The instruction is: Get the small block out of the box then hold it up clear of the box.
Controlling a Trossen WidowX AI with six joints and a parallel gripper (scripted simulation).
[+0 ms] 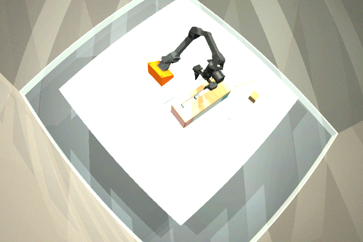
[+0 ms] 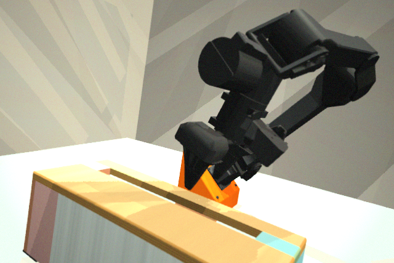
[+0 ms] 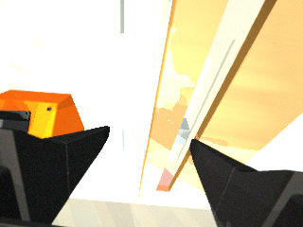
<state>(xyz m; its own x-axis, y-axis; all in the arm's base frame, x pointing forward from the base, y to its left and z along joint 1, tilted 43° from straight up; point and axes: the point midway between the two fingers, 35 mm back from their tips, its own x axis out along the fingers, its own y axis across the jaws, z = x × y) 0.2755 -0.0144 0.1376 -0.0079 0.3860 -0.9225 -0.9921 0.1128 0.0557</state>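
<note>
Now: gripper tip 6 cm above the grey block, 5 cm to the left of it and 4 cm short of it. Also, from my gripper tip: tan block: 30 cm ahead, 28 cm to the left, 12 cm below; then thin stick: 32 cm to the left, 18 cm ahead, 15 cm below; then box: 9 cm below, 3 cm to the right, 3 cm ahead.
</note>
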